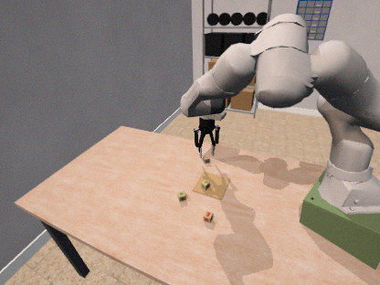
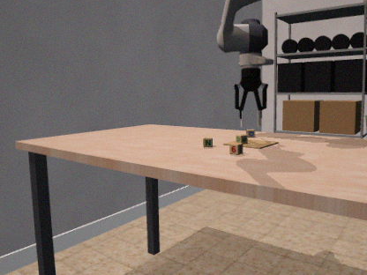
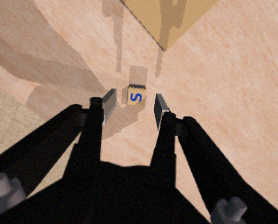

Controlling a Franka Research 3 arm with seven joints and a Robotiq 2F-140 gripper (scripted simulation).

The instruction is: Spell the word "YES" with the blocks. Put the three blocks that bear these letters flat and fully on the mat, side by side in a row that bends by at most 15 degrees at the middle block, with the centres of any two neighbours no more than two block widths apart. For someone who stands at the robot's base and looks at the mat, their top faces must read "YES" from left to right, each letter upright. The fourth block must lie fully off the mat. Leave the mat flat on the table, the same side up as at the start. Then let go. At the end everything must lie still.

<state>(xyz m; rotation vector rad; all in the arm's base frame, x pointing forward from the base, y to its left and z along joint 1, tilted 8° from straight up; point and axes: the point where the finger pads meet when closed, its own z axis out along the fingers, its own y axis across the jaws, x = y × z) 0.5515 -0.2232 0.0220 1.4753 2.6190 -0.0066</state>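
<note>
Now: the S block 60 mm below my hand. The rest, counted from my hand: green N block 280 mm to the left, 60 mm below, 50 mm ahead; Y block 190 mm to the left, 50 mm below, 40 mm behind; tan mat 160 mm to the left, 70 mm below, 60 mm behind.
</note>
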